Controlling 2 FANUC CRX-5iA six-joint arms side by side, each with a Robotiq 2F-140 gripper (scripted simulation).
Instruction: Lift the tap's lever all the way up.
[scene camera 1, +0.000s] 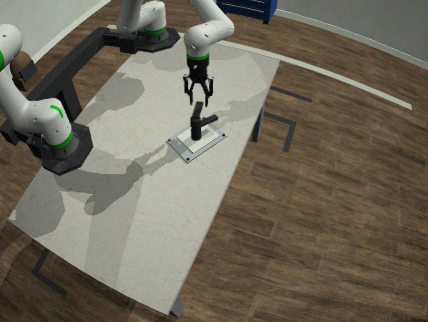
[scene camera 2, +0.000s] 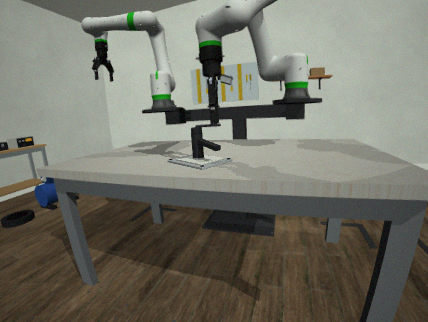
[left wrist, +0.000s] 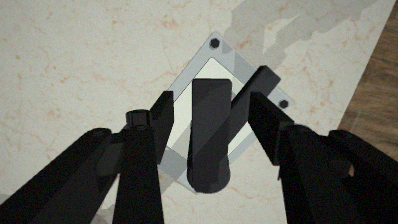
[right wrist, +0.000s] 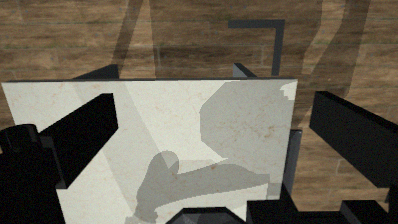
Labels:
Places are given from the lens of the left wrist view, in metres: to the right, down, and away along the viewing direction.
left gripper (left wrist: 211, 106): 0.01, 0.00, 0.17
black tap (left wrist: 264, 80): 0.08, -0.04, 0.24
grey base plate (left wrist: 215, 47): 0.02, -0.09, 0.30
The marked spots on the black tap and the grey base plate are 0.09 m apart.

